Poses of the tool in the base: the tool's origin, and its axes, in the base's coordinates. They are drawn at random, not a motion.
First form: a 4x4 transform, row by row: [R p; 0 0 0 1], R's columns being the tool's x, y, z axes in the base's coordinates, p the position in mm. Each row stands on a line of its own.
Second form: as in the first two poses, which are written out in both.
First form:
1:
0.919 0.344 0.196 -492
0.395 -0.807 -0.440 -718
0.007 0.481 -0.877 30
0 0 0 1
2:
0.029 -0.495 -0.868 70
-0.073 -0.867 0.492 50
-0.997 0.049 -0.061 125
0 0 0 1
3:
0.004 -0.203 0.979 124
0.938 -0.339 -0.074 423
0.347 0.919 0.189 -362
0 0 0 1
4:
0.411 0.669 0.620 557
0.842 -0.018 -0.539 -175
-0.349 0.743 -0.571 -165
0 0 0 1
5:
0.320 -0.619 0.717 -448
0.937 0.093 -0.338 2
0.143 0.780 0.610 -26
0 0 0 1
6:
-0.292 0.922 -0.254 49
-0.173 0.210 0.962 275
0.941 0.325 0.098 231
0 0 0 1
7:
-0.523 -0.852 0.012 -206
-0.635 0.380 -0.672 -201
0.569 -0.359 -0.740 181
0 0 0 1
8:
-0.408 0.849 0.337 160
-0.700 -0.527 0.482 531
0.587 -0.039 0.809 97
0 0 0 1
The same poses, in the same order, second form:
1: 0.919 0.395 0.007 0.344 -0.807 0.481 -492 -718 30
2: 0.029 -0.073 -0.997 -0.495 -0.867 0.049 70 50 125
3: 0.004 0.938 0.347 -0.203 -0.339 0.919 124 423 -362
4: 0.411 0.842 -0.349 0.669 -0.018 0.743 557 -175 -165
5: 0.320 0.937 0.143 -0.619 0.093 0.780 -448 2 -26
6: -0.292 -0.173 0.941 0.922 0.210 0.325 49 275 231
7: -0.523 -0.635 0.569 -0.852 0.380 -0.359 -206 -201 181
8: -0.408 -0.700 0.587 0.849 -0.527 -0.039 160 531 97
